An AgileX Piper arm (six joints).
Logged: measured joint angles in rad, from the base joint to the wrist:
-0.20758, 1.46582, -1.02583, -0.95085, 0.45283, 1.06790
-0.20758, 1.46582, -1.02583, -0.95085, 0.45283, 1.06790
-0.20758, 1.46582, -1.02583, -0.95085, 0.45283, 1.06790
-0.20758, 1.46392, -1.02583, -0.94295, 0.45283, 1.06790
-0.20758, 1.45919, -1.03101, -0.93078, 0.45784, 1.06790
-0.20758, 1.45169, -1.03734, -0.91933, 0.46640, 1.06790
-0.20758, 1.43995, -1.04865, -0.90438, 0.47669, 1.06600
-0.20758, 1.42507, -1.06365, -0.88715, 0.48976, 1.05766
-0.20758, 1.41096, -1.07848, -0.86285, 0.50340, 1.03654
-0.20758, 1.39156, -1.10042, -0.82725, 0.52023, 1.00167
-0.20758, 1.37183, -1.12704, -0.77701, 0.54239, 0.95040
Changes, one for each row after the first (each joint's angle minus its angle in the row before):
0.00000, 0.00000, 0.00000, 0.00000, 0.00000, 0.00000
0.00000, 0.00000, 0.00000, 0.00000, 0.00000, 0.00000
0.00000, -0.00190, 0.00000, 0.00790, 0.00000, 0.00000
0.00000, -0.00473, -0.00518, 0.01217, 0.00501, 0.00000
0.00000, -0.00750, -0.00633, 0.01145, 0.00856, 0.00000
0.00000, -0.01174, -0.01131, 0.01495, 0.01029, -0.00190
0.00000, -0.01488, -0.01500, 0.01723, 0.01307, -0.00834
0.00000, -0.01411, -0.01483, 0.02430, 0.01364, -0.02112
0.00000, -0.01940, -0.02194, 0.03560, 0.01683, -0.03487
0.00000, -0.01973, -0.02662, 0.05024, 0.02216, -0.05127

